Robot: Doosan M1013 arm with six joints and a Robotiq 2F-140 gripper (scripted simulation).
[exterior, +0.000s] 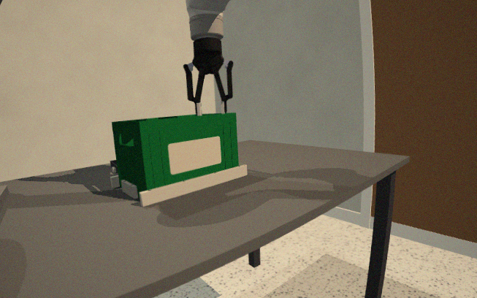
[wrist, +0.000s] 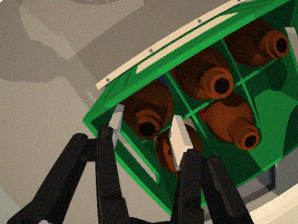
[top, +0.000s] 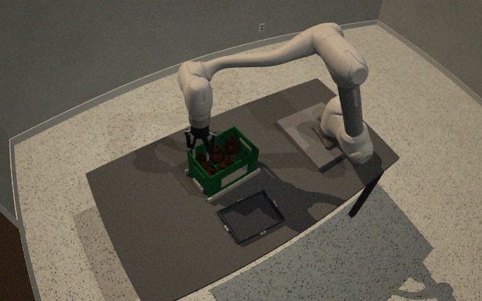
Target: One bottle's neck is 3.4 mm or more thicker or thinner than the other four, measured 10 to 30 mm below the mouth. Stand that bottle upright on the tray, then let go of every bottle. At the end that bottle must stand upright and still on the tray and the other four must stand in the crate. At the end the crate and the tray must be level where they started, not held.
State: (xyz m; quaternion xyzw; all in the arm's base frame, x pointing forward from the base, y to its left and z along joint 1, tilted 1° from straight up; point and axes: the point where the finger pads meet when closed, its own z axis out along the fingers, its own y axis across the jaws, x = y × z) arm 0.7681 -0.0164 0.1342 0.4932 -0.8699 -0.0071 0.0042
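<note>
My hand is 9 cm above the bottle, 8 cm to the right of it and 2 cm past it. The rest, counted from my hand: crate 10 cm behind, 9 cm below, 2 cm to the left; then black tray 30 cm to the left, 16 cm below, 12 cm behind.
</note>
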